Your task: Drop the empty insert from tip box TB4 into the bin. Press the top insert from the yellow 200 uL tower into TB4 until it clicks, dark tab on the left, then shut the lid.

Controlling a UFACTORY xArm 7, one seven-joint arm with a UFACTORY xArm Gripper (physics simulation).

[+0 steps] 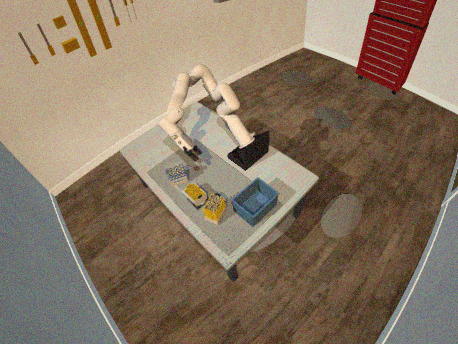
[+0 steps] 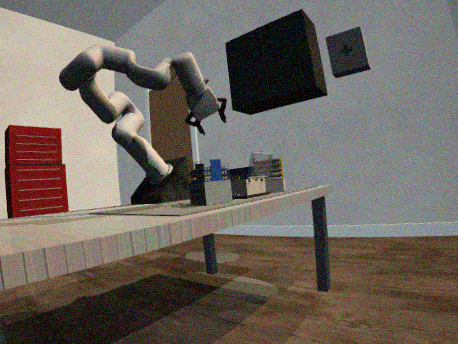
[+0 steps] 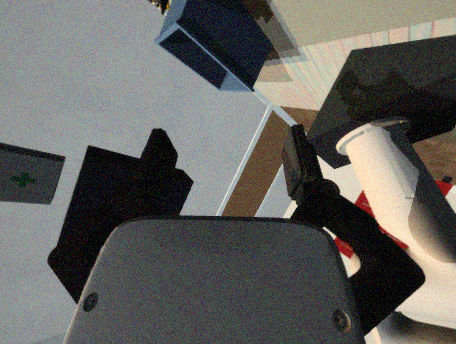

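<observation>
My gripper is open and empty, high above the table near the blue-and-grey tower's side. An open tip box, apparently TB4, stands in the middle of the row with a yellow insert surface showing in it; its label is too small to read. A clear raised lid shows behind it. The yellow tower stands on the box's far side from my gripper. The blue bin stands beside the yellow tower. Dark tabs cannot be made out.
A blue-and-grey tower stands at the row's other end, nearest my gripper. The row stands on a grey mat on the table. The arm's black base stands at the table's side.
</observation>
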